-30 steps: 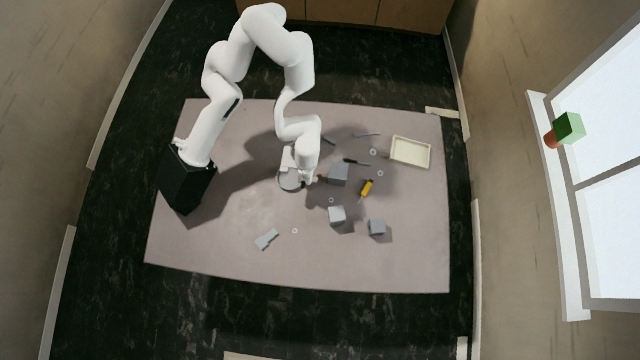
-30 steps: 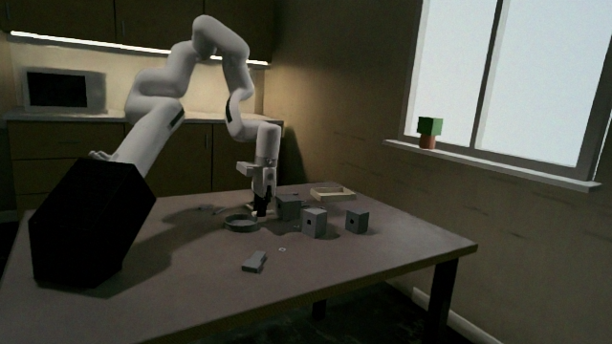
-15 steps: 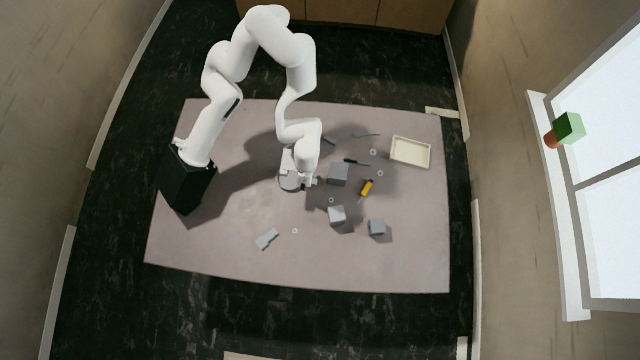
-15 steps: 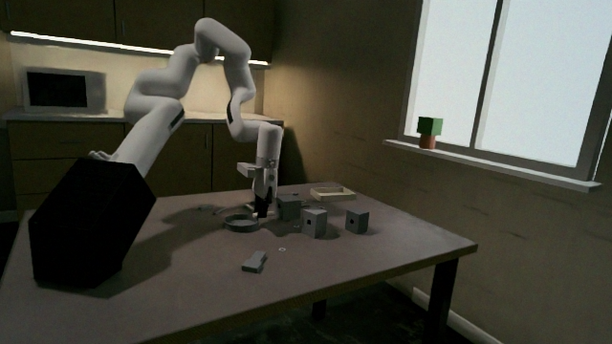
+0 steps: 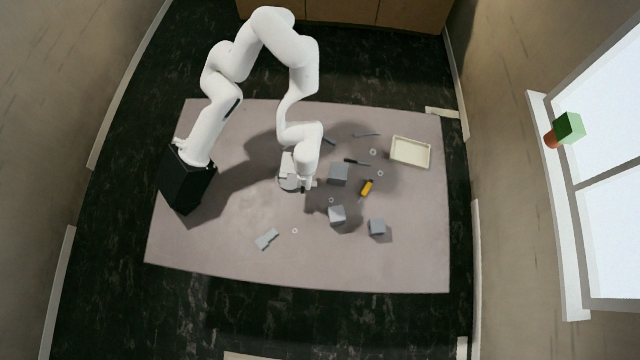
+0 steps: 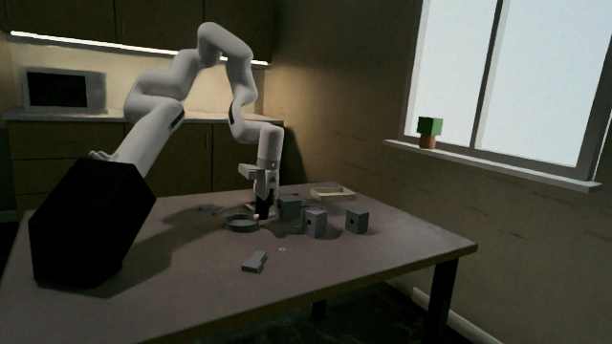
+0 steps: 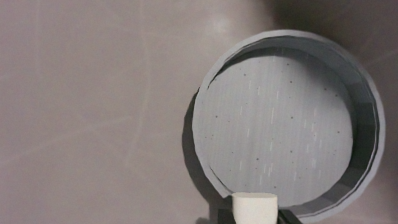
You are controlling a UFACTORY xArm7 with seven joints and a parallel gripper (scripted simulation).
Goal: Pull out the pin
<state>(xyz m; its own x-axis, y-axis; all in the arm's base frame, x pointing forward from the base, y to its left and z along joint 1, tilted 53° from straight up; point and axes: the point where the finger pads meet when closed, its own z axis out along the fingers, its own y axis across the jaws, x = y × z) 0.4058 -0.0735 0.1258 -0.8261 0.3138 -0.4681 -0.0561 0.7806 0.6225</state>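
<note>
My hand is 6 cm past the round grey dish, 2 cm to the right of it and 4 cm above it. Round my hand: cream tray: 42 cm ahead, 22 cm to the left, 4 cm below.
</note>
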